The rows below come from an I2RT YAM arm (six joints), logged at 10 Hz.
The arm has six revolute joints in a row. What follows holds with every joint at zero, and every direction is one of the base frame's. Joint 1 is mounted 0.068 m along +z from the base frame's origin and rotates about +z. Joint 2 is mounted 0.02 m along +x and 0.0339 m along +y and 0.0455 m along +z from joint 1 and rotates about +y. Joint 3 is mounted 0.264 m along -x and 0.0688 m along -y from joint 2 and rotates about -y. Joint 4 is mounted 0.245 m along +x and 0.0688 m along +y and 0.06 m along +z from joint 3 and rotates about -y. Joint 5 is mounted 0.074 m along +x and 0.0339 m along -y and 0.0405 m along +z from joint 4 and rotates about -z. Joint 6 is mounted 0.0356 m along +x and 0.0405 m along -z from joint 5 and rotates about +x. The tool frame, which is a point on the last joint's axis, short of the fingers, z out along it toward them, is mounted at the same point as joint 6; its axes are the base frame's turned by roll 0, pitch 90 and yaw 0 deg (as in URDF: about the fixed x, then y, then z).
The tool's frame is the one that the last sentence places.
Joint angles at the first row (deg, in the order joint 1, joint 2, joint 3, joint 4, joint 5, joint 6):
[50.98, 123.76, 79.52, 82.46, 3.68, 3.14]
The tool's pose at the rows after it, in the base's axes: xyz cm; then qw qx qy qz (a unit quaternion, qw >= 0):
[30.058, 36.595, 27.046, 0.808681, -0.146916, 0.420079, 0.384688]
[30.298, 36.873, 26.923, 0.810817, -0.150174, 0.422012, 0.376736]
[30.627, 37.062, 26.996, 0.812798, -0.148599, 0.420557, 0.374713]
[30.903, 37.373, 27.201, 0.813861, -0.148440, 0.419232, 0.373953]
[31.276, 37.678, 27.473, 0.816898, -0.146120, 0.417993, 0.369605]
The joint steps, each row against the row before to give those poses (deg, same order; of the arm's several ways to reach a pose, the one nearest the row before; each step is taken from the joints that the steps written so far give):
[0.00, 0.55, 0.68, -1.04, 1.31, -0.77]
[0.00, 0.69, 0.99, -0.65, 0.19, -0.92]
[-0.16, 0.69, 1.26, -0.32, 0.09, -0.15]
[-0.02, 0.64, 1.56, -0.75, 0.00, -0.14]
[-0.09, 0.75, 1.87, -0.85, 0.36, -0.41]

